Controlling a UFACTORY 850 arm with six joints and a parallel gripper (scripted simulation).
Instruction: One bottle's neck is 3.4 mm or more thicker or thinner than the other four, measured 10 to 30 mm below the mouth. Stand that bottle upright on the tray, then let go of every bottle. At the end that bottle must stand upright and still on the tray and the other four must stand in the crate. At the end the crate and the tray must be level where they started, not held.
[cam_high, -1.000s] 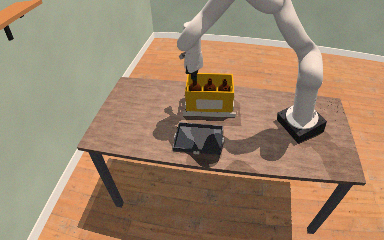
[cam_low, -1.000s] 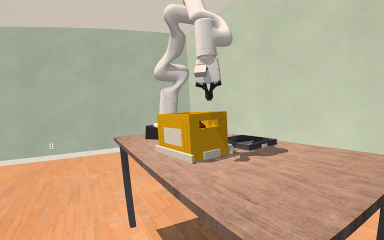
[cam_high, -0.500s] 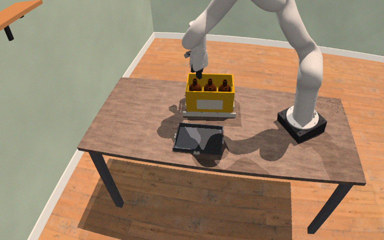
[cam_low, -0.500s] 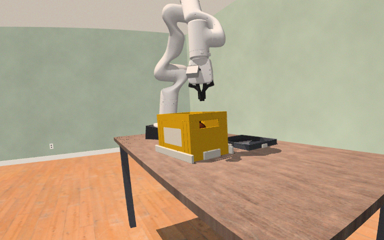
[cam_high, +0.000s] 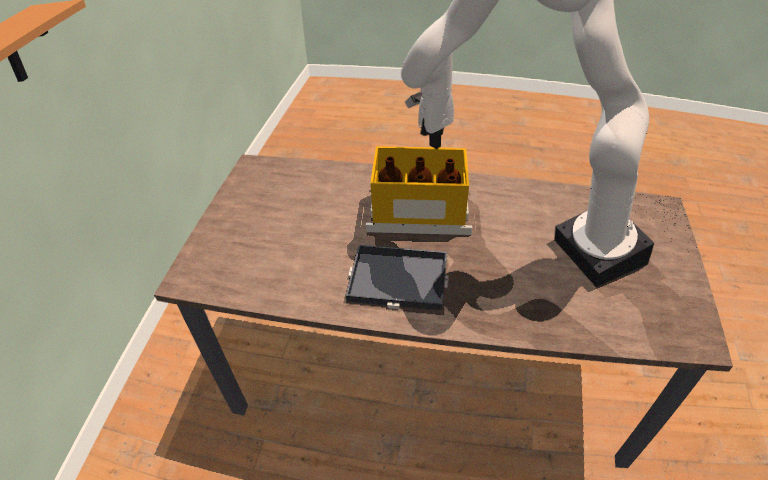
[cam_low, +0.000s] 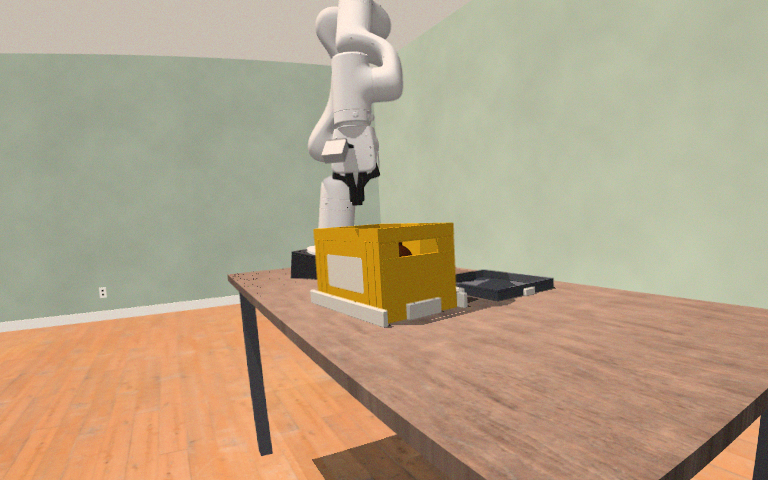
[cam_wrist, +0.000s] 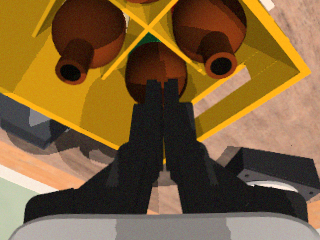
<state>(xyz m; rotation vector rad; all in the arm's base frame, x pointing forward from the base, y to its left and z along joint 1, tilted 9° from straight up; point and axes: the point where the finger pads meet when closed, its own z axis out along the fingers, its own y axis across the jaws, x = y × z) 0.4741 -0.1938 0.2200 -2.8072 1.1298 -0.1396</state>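
My hand is 160 mm above the yellow crate, 40 mm short of it and 30 mm to the right of it. From my hand the other things lie so: dark tray (320 mm to the left, 230 mm below, 80 mm ahead).
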